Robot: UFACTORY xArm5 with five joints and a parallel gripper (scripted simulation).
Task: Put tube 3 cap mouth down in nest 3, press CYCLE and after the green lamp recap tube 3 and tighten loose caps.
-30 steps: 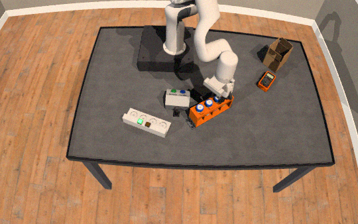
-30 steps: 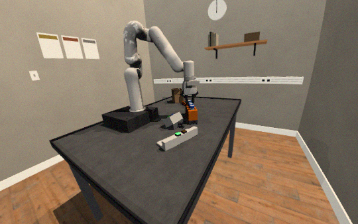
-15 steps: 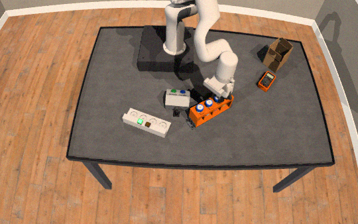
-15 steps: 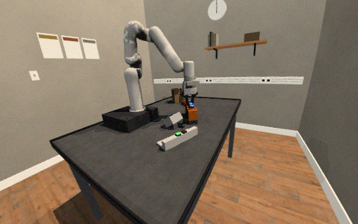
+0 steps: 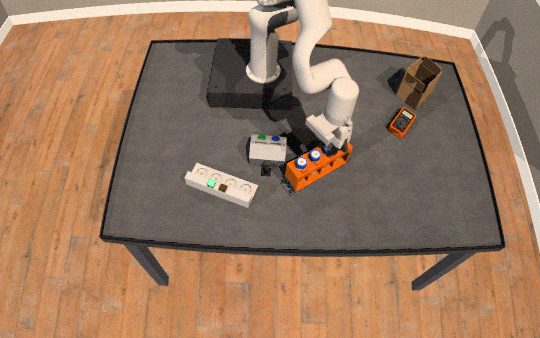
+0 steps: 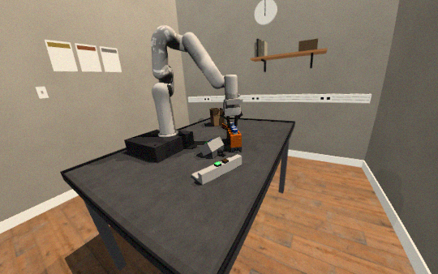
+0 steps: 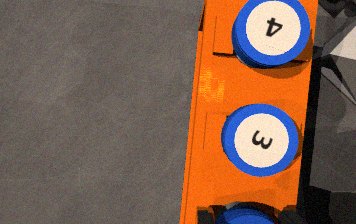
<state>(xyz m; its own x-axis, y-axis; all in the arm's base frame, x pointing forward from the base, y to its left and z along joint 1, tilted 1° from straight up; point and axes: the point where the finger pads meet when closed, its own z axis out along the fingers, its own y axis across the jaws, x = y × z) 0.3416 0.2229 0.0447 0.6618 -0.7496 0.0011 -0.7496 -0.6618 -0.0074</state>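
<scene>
The cap 2 lies 10 mm below my hand. From my hand the other things lie so: cap 3: 30 mm ahead, 40 mm to the right, 10 mm below; cap 4: 60 mm ahead, 80 mm to the right, 10 mm below; cap 1: 30 mm behind, 40 mm to the left, 10 mm below.
</scene>
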